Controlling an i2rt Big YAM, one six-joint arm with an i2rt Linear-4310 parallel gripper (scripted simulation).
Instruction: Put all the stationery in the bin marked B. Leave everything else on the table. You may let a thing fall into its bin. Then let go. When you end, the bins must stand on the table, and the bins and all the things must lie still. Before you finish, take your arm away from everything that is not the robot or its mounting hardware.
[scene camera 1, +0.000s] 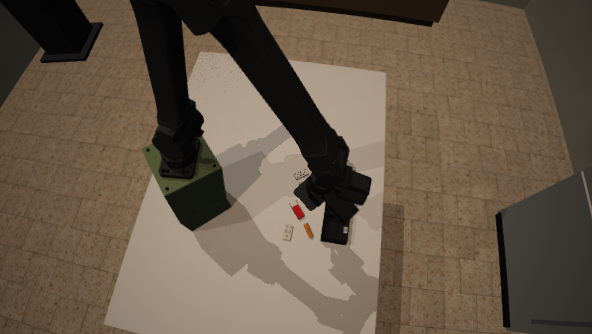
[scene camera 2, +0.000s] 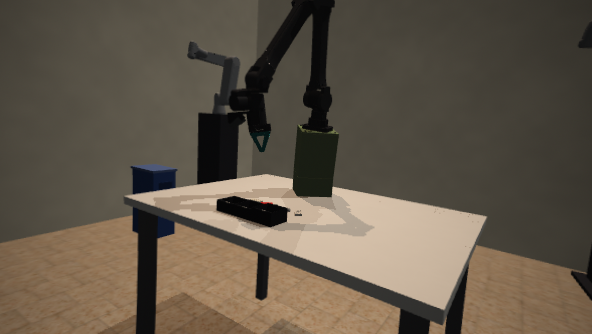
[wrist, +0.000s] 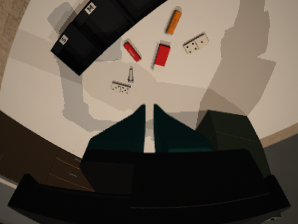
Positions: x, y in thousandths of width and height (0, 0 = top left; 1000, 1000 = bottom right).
I see my gripper (wrist: 502, 489) and a row of bins (scene camera 2: 470, 645).
The row of bins shows as well in scene camera 1 (scene camera 1: 562, 690).
